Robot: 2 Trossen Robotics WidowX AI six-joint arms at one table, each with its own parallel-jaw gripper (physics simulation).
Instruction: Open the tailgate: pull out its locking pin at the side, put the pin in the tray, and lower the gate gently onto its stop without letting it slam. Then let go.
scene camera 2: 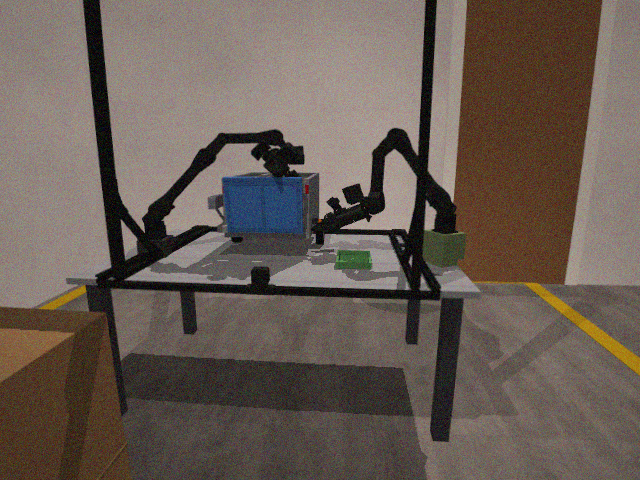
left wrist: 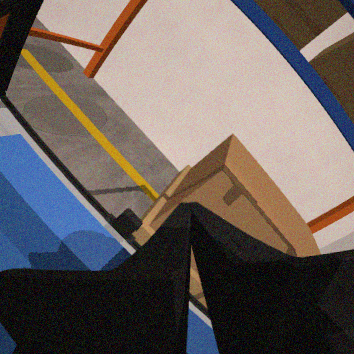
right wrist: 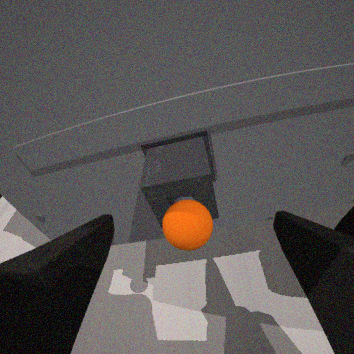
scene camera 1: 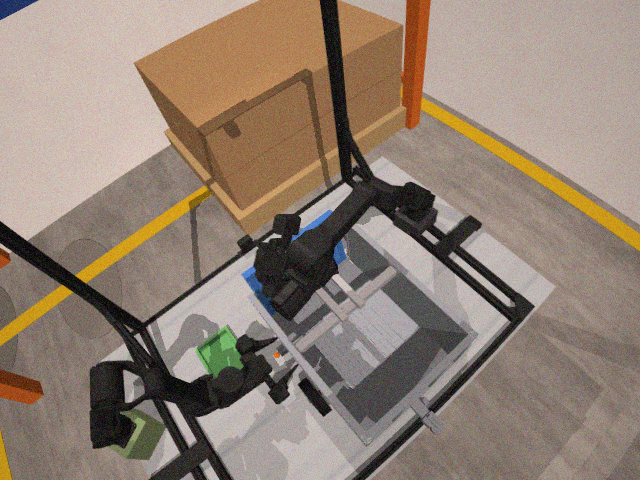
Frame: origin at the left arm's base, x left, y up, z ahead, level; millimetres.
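Seen in the pictures: left gripper, fingertip midpoint: (scene camera 2: 276, 173) (left wrist: 187, 210) (scene camera 1: 258, 243); right gripper, fingertip midpoint: (scene camera 2: 312, 230) (right wrist: 194, 221); left arm's base, origin of the base link: (scene camera 2: 155, 237) (scene camera 1: 416, 211); right arm's base, origin of the base link: (scene camera 2: 444, 231) (scene camera 1: 121, 430).
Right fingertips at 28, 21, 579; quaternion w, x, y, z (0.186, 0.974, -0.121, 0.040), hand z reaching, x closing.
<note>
Pixels of each thing's middle, then the offset from my right fingertips to it, as dx, dy, dz. "spot": a spot on its surface instead.
- grey trailer box, surface spot: (scene camera 1: 439, 364) spot: +309, +196, -174
- green tray, body centre: (scene camera 1: 224, 358) (scene camera 2: 353, 259) -141, -73, +140
The blue tailgate (scene camera 1: 254, 285) (scene camera 2: 262, 206) (left wrist: 55, 200) stands upright, closing the end of the grey trailer box (scene camera 1: 439, 364). The locking pin's round orange knob (scene camera 1: 277, 354) (scene camera 2: 318, 220) (right wrist: 187, 225) sticks out of a dark block low on the trailer's side. My right gripper (scene camera 1: 286, 353) (right wrist: 194, 221) is open, with one finger on either side of the knob and a gap to each. My left gripper (scene camera 2: 293, 174) (left wrist: 187, 210) is shut and empty, at the tailgate's top edge; whether it touches is unclear. The green tray (scene camera 1: 211, 338) (scene camera 2: 353, 267) holds no visible pin.
The black frame (scene camera 2: 330, 292) runs around the table edge, with a small black box (scene camera 2: 260, 276) on its near bar in scene camera 2. An olive green box (scene camera 1: 149, 439) (scene camera 2: 444, 248) is at the right arm's base. Large cartons (scene camera 1: 268, 149) stand beyond the table.
</note>
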